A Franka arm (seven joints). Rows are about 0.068 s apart.
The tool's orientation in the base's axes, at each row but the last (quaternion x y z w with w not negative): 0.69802 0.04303 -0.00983 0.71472; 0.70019 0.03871 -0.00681 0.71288; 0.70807 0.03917 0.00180 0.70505; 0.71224 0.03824 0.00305 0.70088; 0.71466 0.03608 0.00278 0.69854; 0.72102 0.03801 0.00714 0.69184; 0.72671 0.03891 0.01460 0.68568; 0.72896 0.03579 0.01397 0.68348; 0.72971 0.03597 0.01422 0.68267; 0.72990 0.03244 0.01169 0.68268; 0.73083 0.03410 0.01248 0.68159; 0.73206 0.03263 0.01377 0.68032
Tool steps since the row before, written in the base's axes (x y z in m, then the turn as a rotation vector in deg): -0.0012 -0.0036 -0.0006 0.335 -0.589 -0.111; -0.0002 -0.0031 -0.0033 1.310 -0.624 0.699; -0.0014 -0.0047 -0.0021 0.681 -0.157 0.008; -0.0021 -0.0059 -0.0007 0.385 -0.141 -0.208; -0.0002 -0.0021 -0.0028 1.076 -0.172 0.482; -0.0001 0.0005 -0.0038 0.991 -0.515 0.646; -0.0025 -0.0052 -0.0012 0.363 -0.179 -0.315; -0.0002 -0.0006 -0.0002 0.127 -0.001 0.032; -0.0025 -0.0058 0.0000 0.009 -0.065 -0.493; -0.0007 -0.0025 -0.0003 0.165 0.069 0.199; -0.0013 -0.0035 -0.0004 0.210 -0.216 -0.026; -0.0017 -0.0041 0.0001 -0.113 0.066 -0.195
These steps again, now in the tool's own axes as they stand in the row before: -0.0013 -0.0008 0.0035 0.315 -0.101 0.602; -0.0001 -0.0034 0.0030 1.233 0.769 0.695; -0.0016 -0.0022 0.0046 0.669 0.044 0.196; -0.0024 -0.0007 0.0058 0.386 -0.186 0.167; -0.0002 -0.0028 0.0022 1.041 0.536 0.219; 0.0001 -0.0038 -0.0003 0.927 0.710 0.548; -0.0029 -0.0010 0.0051 0.358 -0.291 0.224; -0.0002 -0.0002 0.0006 0.126 0.036 0.008; -0.0029 0.0003 0.0056 0.018 -0.487 0.099; -0.0008 -0.0002 0.0025 0.164 0.199 -0.072; -0.0015 -0.0002 0.0034 0.196 -0.004 0.230; -0.0020 0.0003 0.0040 -0.104 -0.202 -0.059
